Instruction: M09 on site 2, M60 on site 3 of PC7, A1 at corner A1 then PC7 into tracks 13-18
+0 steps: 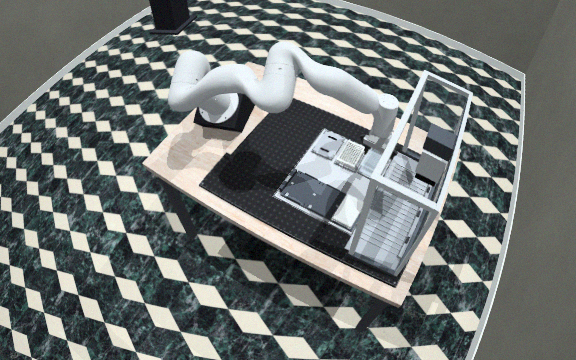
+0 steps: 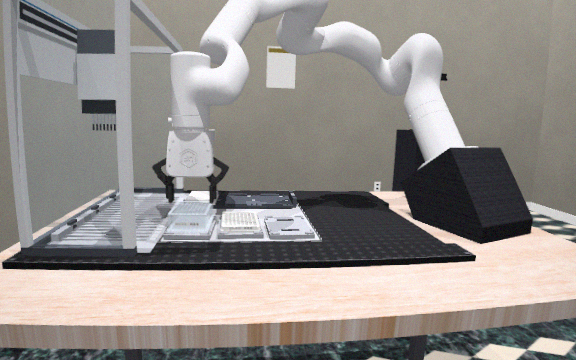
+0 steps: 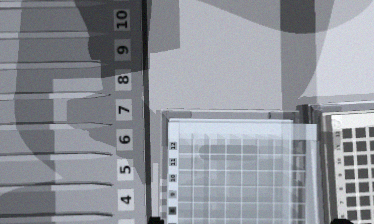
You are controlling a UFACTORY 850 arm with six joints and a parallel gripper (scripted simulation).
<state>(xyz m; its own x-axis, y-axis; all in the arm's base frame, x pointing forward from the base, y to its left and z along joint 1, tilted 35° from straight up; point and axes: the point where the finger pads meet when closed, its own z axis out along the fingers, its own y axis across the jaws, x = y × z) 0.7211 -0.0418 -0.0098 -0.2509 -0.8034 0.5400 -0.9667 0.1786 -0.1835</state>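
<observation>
Now: the deep-well block M09 40 mm below my hand. From my hand the other things lie so: nest S3: 70 mm below; post: 170 mm above, 130 mm to the left, 130 mm ahead; nest S1: 220 mm behind, 70 mm below, 50 mm to the left.
</observation>
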